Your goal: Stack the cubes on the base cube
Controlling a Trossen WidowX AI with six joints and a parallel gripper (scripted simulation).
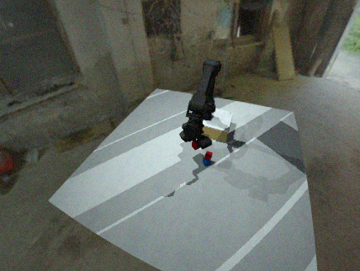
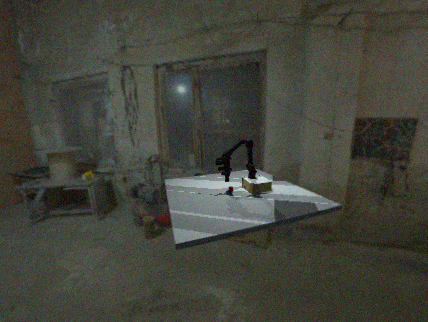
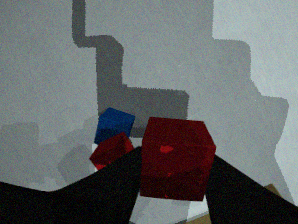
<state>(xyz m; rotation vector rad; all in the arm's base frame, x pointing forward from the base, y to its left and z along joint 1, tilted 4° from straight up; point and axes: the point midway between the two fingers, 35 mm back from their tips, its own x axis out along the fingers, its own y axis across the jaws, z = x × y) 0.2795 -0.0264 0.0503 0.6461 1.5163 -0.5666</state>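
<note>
The blue base cube is 100 mm below my gripper tip, 70 mm to the left of it and 20 mm ahead of it.
</note>
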